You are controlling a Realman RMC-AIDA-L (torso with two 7-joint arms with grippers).
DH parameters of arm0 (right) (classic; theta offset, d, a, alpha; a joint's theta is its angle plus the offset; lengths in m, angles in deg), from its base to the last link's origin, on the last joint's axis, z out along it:
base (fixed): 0 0 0 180
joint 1: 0 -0.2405 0 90
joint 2: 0 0 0 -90
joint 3: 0 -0.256 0 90
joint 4: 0 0 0 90
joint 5: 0 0.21 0 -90
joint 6: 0 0 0 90
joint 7: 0 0.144 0 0
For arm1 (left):
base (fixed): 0 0 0 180
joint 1: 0 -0.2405 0 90
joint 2: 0 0 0 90
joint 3: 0 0.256 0 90
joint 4: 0 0 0 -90
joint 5: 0 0.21 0 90
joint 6: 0 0 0 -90
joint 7: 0 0.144 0 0
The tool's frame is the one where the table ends.
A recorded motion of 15 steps. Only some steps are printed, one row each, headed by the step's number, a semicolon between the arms.
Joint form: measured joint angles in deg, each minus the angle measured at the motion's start. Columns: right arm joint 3, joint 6, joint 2, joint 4, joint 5, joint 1, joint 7; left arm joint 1, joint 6, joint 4, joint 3, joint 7, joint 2, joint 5.
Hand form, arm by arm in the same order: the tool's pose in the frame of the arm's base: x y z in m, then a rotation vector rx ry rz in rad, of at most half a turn. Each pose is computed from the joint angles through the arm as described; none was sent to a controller.
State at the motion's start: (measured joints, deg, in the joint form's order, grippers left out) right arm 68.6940 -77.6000 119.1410 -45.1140 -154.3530 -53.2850 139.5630; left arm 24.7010 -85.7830 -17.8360 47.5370 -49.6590 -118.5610 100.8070
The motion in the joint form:
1: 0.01 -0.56 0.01 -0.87 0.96 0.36 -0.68; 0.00 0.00 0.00 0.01 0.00 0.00 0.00
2: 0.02 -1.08 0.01 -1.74 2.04 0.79 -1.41; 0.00 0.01 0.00 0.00 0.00 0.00 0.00
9: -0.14 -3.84 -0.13 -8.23 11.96 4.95 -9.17; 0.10 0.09 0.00 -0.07 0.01 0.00 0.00
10: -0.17 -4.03 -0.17 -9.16 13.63 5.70 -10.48; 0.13 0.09 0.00 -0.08 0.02 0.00 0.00
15: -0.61 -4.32 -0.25 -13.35 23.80 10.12 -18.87; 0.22 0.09 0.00 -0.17 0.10 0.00 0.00
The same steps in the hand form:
1: 0.1806 0.4080 -0.0339 -2.6225 0.9285 -0.5570; -0.2928 0.2735 -0.0528 -2.6723 -0.4245 -0.8166
2: 0.1785 0.4068 -0.0334 -2.6408 0.9199 -0.5365; -0.2928 0.2736 -0.0528 -2.6720 -0.4246 -0.8165
9: 0.1636 0.3973 -0.0275 -2.7868 0.8034 -0.3271; -0.2925 0.2743 -0.0527 -2.6710 -0.4230 -0.8158
10: 0.1618 0.3959 -0.0262 -2.8049 0.7810 -0.2885; -0.2924 0.2745 -0.0527 -2.6710 -0.4221 -0.8159
15: 0.1534 0.3873 -0.0192 -2.8864 0.6390 -0.0437; -0.2920 0.2751 -0.0525 -2.6700 -0.4187 -0.8166

